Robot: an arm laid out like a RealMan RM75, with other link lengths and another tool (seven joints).
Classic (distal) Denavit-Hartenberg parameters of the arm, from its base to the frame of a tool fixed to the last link. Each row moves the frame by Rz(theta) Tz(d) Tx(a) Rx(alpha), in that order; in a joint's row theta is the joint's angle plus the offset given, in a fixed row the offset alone. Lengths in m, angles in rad.
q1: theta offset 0; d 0.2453; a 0; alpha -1.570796
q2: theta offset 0; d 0; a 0; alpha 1.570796
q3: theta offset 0; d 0.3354; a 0; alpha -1.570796
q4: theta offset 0; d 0; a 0; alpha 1.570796
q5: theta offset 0; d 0.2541; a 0; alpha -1.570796
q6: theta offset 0; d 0; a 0; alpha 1.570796
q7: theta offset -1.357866; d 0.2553; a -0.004; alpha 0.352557
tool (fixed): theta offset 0; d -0.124; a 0; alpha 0
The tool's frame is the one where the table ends.
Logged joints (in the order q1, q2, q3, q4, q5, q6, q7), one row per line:
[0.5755 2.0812 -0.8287 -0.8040 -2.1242 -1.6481 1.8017]
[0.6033 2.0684 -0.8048 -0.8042 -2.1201 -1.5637 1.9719]
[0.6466 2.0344 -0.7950 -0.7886 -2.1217 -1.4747 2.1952]
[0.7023 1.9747 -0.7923 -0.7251 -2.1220 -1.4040 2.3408]
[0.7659 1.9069 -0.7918 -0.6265 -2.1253 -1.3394 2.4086]
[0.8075 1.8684 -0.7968 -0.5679 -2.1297 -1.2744 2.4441]
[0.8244 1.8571 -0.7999 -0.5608 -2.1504 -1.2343 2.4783]
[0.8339 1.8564 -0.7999 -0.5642 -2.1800 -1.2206 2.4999]
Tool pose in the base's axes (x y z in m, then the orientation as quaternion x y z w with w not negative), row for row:
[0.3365 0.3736 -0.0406 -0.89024 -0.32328 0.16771 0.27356]
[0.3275 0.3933 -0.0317 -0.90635 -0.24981 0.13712 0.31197]
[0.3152 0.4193 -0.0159 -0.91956 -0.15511 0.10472 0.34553]
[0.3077 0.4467 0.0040 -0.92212 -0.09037 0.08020 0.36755]
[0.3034 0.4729 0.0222 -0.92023 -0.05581 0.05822 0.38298]
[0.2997 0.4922 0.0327 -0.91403 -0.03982 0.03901 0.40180]
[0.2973 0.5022 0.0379 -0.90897 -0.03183 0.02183 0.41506]
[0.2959 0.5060 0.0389 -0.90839 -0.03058 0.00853 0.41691]
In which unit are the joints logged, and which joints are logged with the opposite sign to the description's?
The joints are logged in radians. Opposite sign: none.
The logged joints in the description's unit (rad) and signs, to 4 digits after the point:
[0.5755 2.0812 -0.8287 -0.8040 -2.1242 -1.6481 1.8017]
[0.6033 2.0684 -0.8048 -0.8042 -2.1201 -1.5637 1.9719]
[0.6466 2.0344 -0.7950 -0.7886 -2.1217 -1.4747 2.1952]
[0.7023 1.9747 -0.7923 -0.7251 -2.1220 -1.4040 2.3408]
[0.7659 1.9069 -0.7918 -0.6265 -2.1253 -1.3394 2.4086]
[0.8075 1.8684 -0.7968 -0.5679 -2.1297 -1.2744 2.4441]
[0.8244 1.8571 -0.7999 -0.5608 -2.1504 -1.2343 2.4783]
[0.8339 1.8564 -0.7999 -0.5642 -2.1800 -1.2206 2.4999]

